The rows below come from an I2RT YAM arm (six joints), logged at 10 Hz.
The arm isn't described. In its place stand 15 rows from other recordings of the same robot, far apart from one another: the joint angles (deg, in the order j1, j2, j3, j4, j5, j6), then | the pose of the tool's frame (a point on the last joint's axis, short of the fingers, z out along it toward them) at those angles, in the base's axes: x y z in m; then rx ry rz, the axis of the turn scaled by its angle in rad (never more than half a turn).
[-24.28 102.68 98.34 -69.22 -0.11 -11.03] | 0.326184 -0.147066 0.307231 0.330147 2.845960 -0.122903
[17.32 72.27 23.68 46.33 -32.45 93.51] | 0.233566 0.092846 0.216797 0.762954 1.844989 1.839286
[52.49 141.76 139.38 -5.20 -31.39 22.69] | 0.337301 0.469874 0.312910 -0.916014 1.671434 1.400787
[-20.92 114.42 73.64 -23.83 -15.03 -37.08] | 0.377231 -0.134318 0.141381 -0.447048 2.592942 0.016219
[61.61 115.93 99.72 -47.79 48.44 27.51] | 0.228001 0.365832 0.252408 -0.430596 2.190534 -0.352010
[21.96 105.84 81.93 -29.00 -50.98 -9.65] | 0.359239 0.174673 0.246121 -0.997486 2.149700 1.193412
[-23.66 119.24 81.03 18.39 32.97 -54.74] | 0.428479 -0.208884 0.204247 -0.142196 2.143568 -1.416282
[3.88 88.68 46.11 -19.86 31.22 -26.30] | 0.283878 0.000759 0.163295 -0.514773 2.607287 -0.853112
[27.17 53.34 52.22 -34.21 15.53 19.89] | 0.179485 0.081411 0.317852 0.014823 2.166998 0.175840
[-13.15 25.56 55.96 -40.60 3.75 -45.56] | 0.068201 -0.018324 0.383740 -0.459482 1.759308 -0.796890
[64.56 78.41 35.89 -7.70 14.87 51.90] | 0.118841 0.228562 0.167447 -0.158243 2.496533 0.596904
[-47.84 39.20 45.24 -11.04 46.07 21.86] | 0.082388 -0.129187 0.357201 1.436727 0.964098 -1.000015
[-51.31 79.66 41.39 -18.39 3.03 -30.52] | 0.162519 -0.205940 0.177055 0.503831 2.629020 -0.578461
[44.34 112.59 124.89 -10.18 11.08 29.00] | 0.331534 0.314417 0.472091 -0.053658 1.598563 0.862430
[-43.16 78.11 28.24 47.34 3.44 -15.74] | 0.201922 -0.192281 0.218351 0.445185 1.621125 -0.834456
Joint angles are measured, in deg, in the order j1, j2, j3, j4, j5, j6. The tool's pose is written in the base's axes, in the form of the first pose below.
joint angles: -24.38 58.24 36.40 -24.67 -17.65 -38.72
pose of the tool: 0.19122 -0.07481 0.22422 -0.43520 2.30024 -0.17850
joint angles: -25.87 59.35 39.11 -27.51 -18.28 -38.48
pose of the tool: 0.19250 -0.08094 0.23236 -0.40355 2.32133 -0.16358
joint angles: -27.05 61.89 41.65 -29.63 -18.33 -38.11
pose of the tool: 0.19721 -0.08813 0.23548 -0.36953 2.35909 -0.14477
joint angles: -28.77 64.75 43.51 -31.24 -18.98 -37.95
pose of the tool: 0.20109 -0.09720 0.23405 -0.33037 2.39945 -0.11402
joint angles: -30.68 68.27 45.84 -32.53 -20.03 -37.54
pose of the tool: 0.20687 -0.10856 0.23275 -0.28247 2.43356 -0.07537
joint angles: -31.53 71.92 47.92 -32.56 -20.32 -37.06
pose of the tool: 0.21569 -0.11783 0.23002 -0.25163 2.45740 -0.05231
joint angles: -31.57 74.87 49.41 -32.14 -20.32 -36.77
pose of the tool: 0.22427 -0.12330 0.22654 -0.24164 2.47312 -0.03698
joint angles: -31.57 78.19 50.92 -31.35 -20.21 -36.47
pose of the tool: 0.23406 -0.12939 0.22129 -0.23164 2.48945 -0.02358
